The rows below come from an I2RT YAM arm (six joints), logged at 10 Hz.
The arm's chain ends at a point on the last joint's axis. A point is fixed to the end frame.
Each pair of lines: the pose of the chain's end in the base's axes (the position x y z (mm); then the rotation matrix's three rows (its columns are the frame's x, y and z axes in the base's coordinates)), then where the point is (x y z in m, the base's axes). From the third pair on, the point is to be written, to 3 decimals.
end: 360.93 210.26 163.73; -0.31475 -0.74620 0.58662; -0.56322 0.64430 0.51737; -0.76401 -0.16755 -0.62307
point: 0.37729 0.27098 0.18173
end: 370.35 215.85 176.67; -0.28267 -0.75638 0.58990; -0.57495 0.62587 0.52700; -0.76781 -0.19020 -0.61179
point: 0.38486 0.27704 0.19466
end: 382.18 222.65 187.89; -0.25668 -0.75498 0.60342; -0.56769 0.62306 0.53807; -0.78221 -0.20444 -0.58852
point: 0.396 0.284 0.207
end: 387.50 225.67 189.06; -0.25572 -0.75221 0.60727; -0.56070 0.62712 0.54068; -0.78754 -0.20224 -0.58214
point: 0.401 0.287 0.209
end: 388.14 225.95 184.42; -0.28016 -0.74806 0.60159; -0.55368 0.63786 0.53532; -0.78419 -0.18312 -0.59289
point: 0.403 0.287 0.204
